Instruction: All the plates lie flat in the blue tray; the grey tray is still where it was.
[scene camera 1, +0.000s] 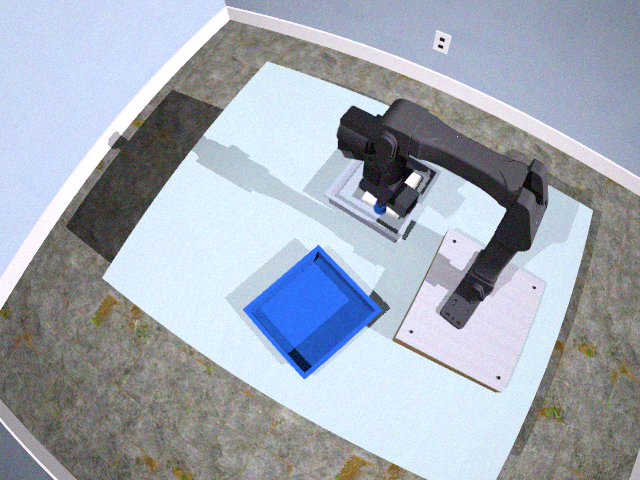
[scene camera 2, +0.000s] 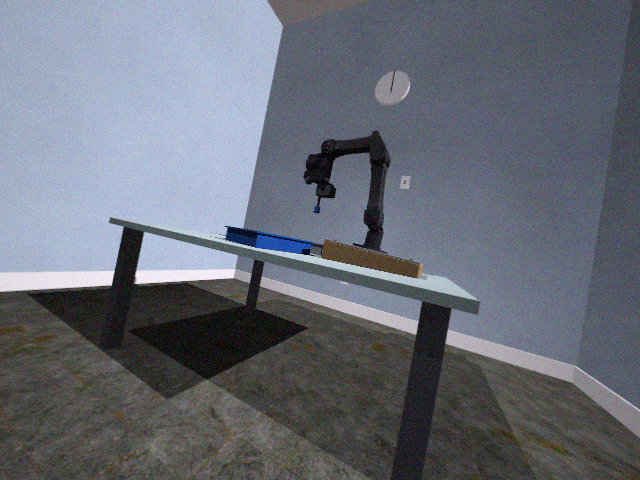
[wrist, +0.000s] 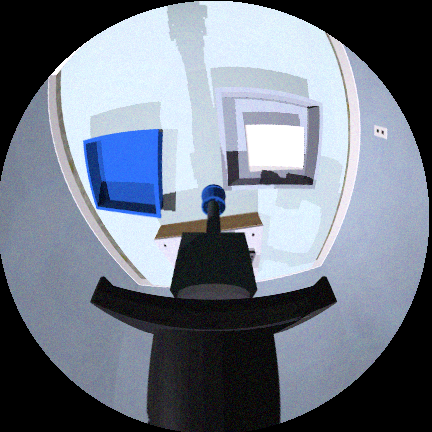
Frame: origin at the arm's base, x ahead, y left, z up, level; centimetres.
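Where they show: hand, tool point: (scene camera 1: 380, 208) (scene camera 2: 316, 212) (wrist: 213, 194); arm's base, link origin: (scene camera 1: 471, 290) (scene camera 2: 370, 250).
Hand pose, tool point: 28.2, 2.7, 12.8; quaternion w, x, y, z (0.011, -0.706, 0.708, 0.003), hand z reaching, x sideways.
Things, the pixels of their top centre, and the offset from my tool point, as dx, dy, dz.
- white square plate, top centre: (wrist: 278, 147) (scene camera 1: 392, 186) +4.9, -14.6, -16.2
- grey tray, top centre: (wrist: 277, 140) (scene camera 1: 385, 182) (scene camera 2: 316, 243) +6.7, -13.2, -13.7
- blue tray, top centre: (scene camera 1: 311, 310) (wrist: 116, 176) (scene camera 2: 270, 234) -0.5, +25.3, -13.7
My gripper (scene camera 1: 379, 207) (scene camera 2: 316, 209) (wrist: 213, 194), a small blue suction cup on a black stem, hangs high above the table with nothing on it. A white square plate (scene camera 1: 413, 180) (wrist: 275, 146) lies flat inside the grey tray (scene camera 1: 361, 217) (wrist: 312, 145); the arm partly covers it in scene camera 1. Whether other plates lie under it I cannot tell. The blue tray (scene camera 1: 305, 299) (scene camera 2: 281, 243) (wrist: 130, 155) stands apart from the grey tray and shows no plate inside in scene camera 1 or the wrist view. Its inside is hidden in scene camera 2.
The arm's base stands on a thick pale board (scene camera 1: 496, 330) (scene camera 2: 367, 256) with a brown edge, beside both trays. The arm arches from it over the grey tray. The trays have raised walls. The pale table (scene camera 1: 217, 258) (scene camera 2: 180, 236) carries everything.
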